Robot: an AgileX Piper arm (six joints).
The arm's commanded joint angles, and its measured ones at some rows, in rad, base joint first. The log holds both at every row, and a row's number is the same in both.
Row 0, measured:
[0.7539, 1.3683, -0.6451, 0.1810, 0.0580, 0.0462]
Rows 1 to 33, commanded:
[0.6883, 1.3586, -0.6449, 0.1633, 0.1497, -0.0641]
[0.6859, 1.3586, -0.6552, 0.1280, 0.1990, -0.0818]
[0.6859, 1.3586, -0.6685, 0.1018, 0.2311, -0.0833]
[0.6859, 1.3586, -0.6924, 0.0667, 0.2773, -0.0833]
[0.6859, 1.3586, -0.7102, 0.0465, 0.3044, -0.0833]
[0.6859, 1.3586, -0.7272, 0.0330, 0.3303, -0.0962]
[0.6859, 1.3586, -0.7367, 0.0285, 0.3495, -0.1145]
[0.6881, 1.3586, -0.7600, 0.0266, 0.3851, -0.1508]
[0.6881, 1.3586, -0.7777, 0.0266, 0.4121, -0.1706]
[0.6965, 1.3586, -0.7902, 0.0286, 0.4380, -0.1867]
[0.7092, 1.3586, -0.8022, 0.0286, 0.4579, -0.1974]
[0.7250, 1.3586, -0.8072, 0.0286, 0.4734, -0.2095]
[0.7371, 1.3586, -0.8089, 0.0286, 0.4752, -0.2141]
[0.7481, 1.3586, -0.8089, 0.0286, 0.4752, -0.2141]
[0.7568, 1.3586, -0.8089, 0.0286, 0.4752, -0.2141]
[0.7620, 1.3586, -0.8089, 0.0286, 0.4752, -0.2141]
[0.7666, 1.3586, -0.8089, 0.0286, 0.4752, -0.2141]
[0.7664, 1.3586, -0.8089, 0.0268, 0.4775, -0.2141]
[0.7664, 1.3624, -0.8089, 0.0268, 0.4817, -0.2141]
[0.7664, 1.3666, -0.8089, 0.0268, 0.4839, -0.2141]
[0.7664, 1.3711, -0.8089, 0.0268, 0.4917, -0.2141]
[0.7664, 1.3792, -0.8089, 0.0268, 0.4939, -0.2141]
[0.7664, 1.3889, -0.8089, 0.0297, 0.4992, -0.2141]
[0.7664, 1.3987, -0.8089, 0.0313, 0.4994, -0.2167]
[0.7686, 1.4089, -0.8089, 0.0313, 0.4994, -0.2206]
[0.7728, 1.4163, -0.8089, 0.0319, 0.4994, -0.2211]
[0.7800, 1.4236, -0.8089, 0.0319, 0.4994, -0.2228]
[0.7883, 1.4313, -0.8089, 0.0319, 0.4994, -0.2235]
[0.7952, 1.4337, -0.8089, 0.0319, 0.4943, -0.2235]
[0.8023, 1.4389, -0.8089, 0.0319, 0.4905, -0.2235]
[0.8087, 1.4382, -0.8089, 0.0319, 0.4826, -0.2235]
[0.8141, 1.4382, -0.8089, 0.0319, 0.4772, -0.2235]
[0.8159, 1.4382, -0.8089, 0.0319, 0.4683, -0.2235]
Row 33, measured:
[0.7989, 1.4386, -0.8041, 0.0357, 0.5006, -0.2112]
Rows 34 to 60, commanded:
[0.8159, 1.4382, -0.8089, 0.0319, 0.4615, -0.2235]
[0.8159, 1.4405, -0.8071, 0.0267, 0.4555, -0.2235]
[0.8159, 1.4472, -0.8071, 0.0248, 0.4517, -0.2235]
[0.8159, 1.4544, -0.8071, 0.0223, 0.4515, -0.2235]
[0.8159, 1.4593, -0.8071, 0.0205, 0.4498, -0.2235]
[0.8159, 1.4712, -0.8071, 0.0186, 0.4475, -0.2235]
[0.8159, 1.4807, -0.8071, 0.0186, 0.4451, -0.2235]
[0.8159, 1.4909, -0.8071, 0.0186, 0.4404, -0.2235]
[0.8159, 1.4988, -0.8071, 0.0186, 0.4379, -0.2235]
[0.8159, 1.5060, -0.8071, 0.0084, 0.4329, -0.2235]
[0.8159, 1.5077, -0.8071, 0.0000, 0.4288, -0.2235]
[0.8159, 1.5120, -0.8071, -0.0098, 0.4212, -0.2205]
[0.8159, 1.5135, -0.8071, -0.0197, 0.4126, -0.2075]
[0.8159, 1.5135, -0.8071, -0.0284, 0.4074, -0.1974]
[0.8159, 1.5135, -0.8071, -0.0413, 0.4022, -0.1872]
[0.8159, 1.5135, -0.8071, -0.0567, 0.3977, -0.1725]
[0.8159, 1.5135, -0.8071, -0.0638, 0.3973, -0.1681]
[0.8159, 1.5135, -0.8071, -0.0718, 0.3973, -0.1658]
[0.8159, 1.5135, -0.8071, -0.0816, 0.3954, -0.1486]
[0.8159, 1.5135, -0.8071, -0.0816, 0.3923, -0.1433]
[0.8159, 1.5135, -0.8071, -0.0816, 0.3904, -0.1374]
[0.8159, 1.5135, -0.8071, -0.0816, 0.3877, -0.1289]
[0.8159, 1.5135, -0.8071, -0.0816, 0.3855, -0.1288]
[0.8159, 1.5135, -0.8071, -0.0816, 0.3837, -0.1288]
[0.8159, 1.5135, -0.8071, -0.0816, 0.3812, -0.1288]
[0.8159, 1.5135, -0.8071, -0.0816, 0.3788, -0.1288]
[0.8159, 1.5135, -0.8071, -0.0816, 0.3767, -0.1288]
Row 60, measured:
[0.8141, 1.5136, -0.8041, -0.0685, 0.4044, -0.1382]
